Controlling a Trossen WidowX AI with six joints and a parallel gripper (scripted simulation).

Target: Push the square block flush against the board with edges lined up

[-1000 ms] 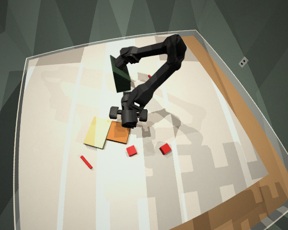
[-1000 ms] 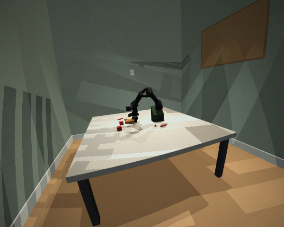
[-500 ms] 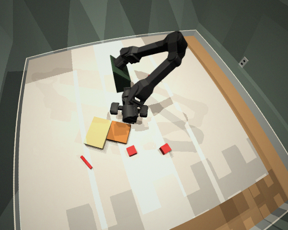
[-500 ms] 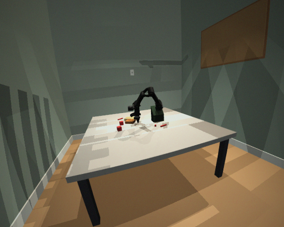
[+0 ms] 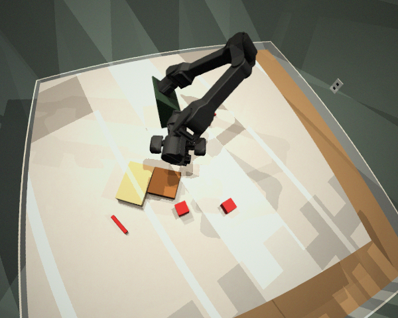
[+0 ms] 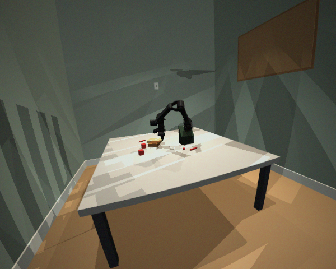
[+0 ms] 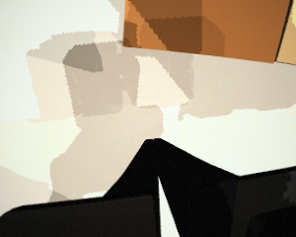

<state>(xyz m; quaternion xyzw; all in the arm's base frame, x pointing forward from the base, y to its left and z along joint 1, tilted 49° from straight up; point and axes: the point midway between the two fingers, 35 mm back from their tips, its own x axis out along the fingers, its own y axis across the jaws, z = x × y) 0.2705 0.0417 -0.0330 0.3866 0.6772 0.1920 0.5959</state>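
Right now the orange square block is 8 cm ahead of my gripper tip, 7 cm to the right of it and 4 cm below it. Round my gripper tip: small red bit: 16 cm behind, 17 cm to the left, 5 cm below; then pale yellow board: 5 cm ahead, 18 cm to the right, 4 cm below.
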